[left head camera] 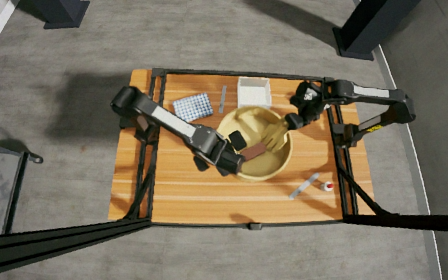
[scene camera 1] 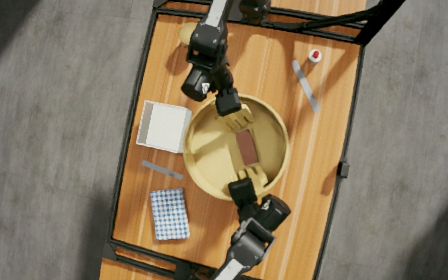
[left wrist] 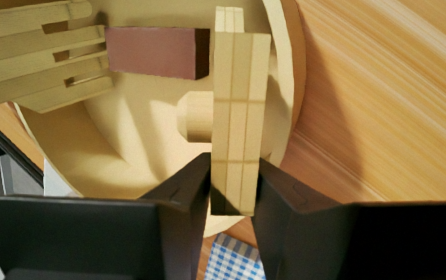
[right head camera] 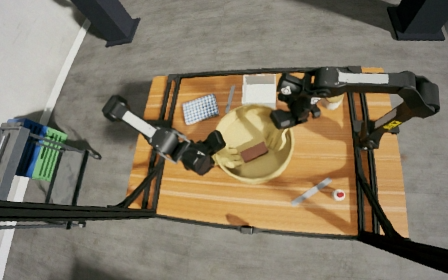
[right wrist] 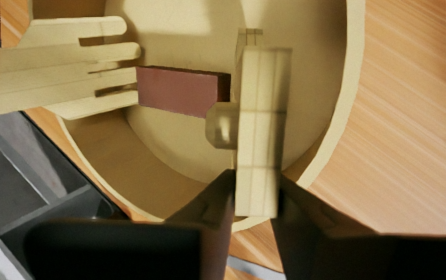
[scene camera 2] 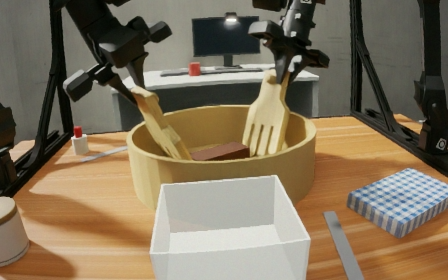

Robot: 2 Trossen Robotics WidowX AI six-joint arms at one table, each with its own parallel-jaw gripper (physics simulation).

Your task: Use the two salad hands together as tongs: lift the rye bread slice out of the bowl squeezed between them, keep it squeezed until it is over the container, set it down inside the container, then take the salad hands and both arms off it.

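Frame: origin at the left arm's base, x ahead, y left, z up, level; centimetres.
Seen in the pictures: left gripper, between the fingertips: (scene camera 1: 246,194) (left wrist: 227,161) (right head camera: 216,151) (scene camera 2: 282,85); right gripper, between the fingertips: (left head camera: 289,129) (right head camera: 285,128) (right wrist: 250,178) (scene camera 2: 141,101); left arm's base, origin of its link: (left head camera: 149,137) (scene camera 1: 202,277) (scene camera 2: 433,149); right arm's base, origin of its link: (left head camera: 341,142) (scene camera 1: 257,14) (right head camera: 363,143) (scene camera 2: 1,183).
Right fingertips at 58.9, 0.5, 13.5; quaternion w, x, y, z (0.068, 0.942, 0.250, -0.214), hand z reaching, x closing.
Observation:
Pixels of each thing's top centre, then the offset from my right fingertips to it, as dx, dy, dz. "*": a spot on its surface instead.
- brown rye bread slice, centre of its top: (left wrist: 146,51) (right wrist: 173,92) (scene camera 2: 218,150) (scene camera 1: 246,147) (right head camera: 254,151) (left head camera: 254,150) -12.4, -6.0, -11.6
- wooden bowl, centre of its top: (right wrist: 140,68) (left wrist: 99,93) (scene camera 2: 220,126) (scene camera 1: 234,146) (right head camera: 252,140) (left head camera: 255,140) -12.9, -2.9, -6.1
- white container, centre of its top: (scene camera 2: 224,209) (scene camera 1: 160,126) (right head camera: 259,88) (left head camera: 255,90) -11.2, +22.2, -7.8
- blue checkered cloth block, centre of its top: (scene camera 2: 407,191) (scene camera 1: 168,215) (left head camera: 192,107) (right head camera: 199,108) -40.2, +15.2, -13.0
- small red-topped bottle, centre of its top: (scene camera 2: 77,127) (scene camera 1: 316,53) (right head camera: 341,194) (left head camera: 331,185) +21.0, -21.9, -9.0
- pale jar, a spot on its surface: (scene camera 2: 10,235) * +17.1, +21.2, -11.5
The brown rye bread slice (scene camera 1: 246,147) (scene camera 2: 222,151) (left wrist: 152,51) (right wrist: 177,90) lies on the bottom of the wooden bowl (scene camera 1: 210,160) (scene camera 2: 150,175). My left gripper (scene camera 2: 282,75) (left wrist: 227,161) is shut on one salad hand (scene camera 2: 267,122) (left wrist: 240,100) (scene camera 1: 255,177). My right gripper (scene camera 2: 137,90) (right wrist: 250,178) is shut on the other salad hand (scene camera 2: 162,130) (right wrist: 262,125) (scene camera 1: 237,117). Both hands reach down into the bowl, tines close to opposite ends of the slice; contact is unclear. The white container (left head camera: 254,92) (right head camera: 259,92) (scene camera 1: 164,127) stands empty beside the bowl.
A blue checkered cloth block (scene camera 1: 170,214) (scene camera 2: 400,200) and a grey strip (scene camera 1: 162,169) lie near the container. Another grey strip (scene camera 1: 306,86) and a small red-topped bottle (scene camera 1: 314,56) are beyond the bowl. A pale jar (scene camera 2: 10,235) stands at the left in scene camera 2.

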